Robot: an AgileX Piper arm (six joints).
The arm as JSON. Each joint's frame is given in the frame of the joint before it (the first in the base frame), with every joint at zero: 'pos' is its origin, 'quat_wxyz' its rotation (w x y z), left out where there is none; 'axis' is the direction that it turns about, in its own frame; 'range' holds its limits. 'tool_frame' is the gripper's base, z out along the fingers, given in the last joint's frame.
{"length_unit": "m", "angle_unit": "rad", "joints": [
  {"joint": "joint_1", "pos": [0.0, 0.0, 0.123], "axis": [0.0, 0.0, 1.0], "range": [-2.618, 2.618]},
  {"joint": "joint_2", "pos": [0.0, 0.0, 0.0], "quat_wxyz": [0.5, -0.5, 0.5, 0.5], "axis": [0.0, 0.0, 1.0], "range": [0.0, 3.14]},
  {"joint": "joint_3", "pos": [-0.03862, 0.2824, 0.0], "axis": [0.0, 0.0, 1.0], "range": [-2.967, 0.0]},
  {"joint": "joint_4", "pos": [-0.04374, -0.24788, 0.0], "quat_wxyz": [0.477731, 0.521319, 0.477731, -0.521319], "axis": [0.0, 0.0, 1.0], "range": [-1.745, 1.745]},
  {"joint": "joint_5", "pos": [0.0, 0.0, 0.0], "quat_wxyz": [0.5, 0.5, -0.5, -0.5], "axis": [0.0, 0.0, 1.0], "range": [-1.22, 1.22]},
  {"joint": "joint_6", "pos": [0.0, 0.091, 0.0], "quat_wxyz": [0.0, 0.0, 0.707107, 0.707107], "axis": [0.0, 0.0, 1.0], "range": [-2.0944, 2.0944]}
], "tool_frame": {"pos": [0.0, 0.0, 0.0]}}
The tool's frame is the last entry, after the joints.
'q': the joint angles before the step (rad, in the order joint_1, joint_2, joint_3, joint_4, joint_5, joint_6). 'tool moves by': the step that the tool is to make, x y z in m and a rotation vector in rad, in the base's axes. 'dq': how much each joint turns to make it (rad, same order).
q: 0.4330, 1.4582, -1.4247, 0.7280, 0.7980, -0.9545
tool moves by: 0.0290, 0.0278, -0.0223, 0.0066, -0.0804, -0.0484
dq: 0.0609, 0.1092, -0.0137, 0.0083, -0.1997, -0.0508
